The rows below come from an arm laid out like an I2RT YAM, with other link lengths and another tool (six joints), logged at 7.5 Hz.
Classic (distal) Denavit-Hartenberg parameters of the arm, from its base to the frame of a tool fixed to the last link. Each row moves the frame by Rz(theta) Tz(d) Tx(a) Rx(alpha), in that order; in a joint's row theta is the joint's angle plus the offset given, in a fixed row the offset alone. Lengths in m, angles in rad.
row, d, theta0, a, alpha
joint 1, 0.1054, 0.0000, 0.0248, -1.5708
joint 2, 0.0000, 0.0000, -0.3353, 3.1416
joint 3, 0.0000, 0.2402, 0.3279, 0.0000
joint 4, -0.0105, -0.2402, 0.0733, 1.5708
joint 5, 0.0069, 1.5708, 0.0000, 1.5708
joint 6, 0.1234, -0.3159, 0.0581, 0.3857
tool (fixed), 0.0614, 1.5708, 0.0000, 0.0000
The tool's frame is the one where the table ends.
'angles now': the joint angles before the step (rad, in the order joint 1, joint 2, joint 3, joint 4, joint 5, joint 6). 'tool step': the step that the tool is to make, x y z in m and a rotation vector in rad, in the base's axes. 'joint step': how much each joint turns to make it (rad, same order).
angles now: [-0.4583, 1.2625, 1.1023, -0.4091, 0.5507, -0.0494]
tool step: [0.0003, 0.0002, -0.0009, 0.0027, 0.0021, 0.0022]
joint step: [-0.0001, 0.0004, -0.0001, -0.0026, -0.0027, 0.0000]
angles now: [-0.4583, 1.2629, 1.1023, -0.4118, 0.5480, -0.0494]
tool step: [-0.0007, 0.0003, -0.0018, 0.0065, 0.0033, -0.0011]
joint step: [-0.0002, -0.0001, 0.0001, -0.0085, -0.0016, 0.0049]
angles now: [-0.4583, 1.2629, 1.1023, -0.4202, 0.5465, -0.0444]
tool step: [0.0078, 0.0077, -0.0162, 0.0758, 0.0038, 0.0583]
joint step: [-0.0011, 0.0000, 0.0000, -0.0484, -0.0866, 0.0236]
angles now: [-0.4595, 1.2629, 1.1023, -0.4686, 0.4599, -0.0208]
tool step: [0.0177, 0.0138, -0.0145, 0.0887, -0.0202, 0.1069]
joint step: [-0.0003, 0.0003, -0.0004, -0.0234, -0.1388, 0.0073]
